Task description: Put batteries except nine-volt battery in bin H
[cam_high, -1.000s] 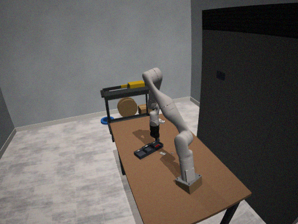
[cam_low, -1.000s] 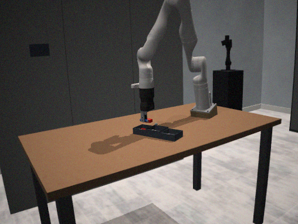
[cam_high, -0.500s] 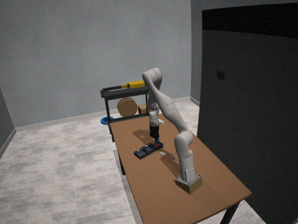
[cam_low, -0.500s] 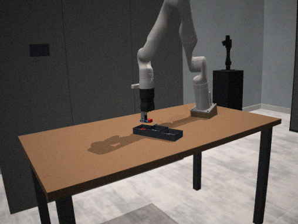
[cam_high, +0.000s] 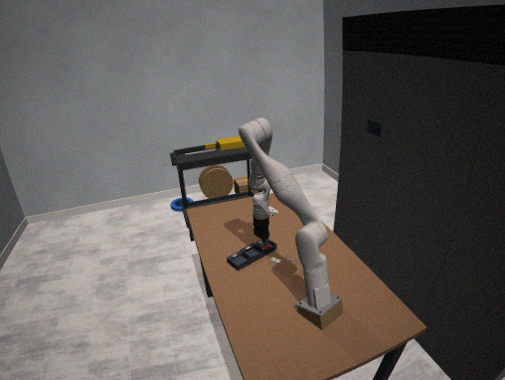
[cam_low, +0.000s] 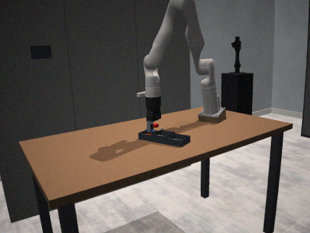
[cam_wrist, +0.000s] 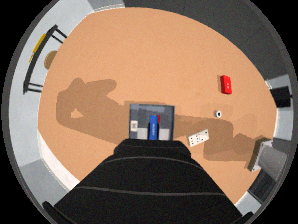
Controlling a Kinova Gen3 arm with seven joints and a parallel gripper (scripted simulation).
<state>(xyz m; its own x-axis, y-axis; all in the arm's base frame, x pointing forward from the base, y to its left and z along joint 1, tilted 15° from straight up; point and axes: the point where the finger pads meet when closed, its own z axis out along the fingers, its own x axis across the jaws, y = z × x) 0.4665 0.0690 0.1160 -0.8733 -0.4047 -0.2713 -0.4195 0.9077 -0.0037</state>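
Now: the blue battery 1 cm below my hand. Round my hand: red piece 4 cm below; then long bin 3 cm behind, 8 cm to the left, 3 cm below; then white piece 11 cm behind, 2 cm to the right, 5 cm below.
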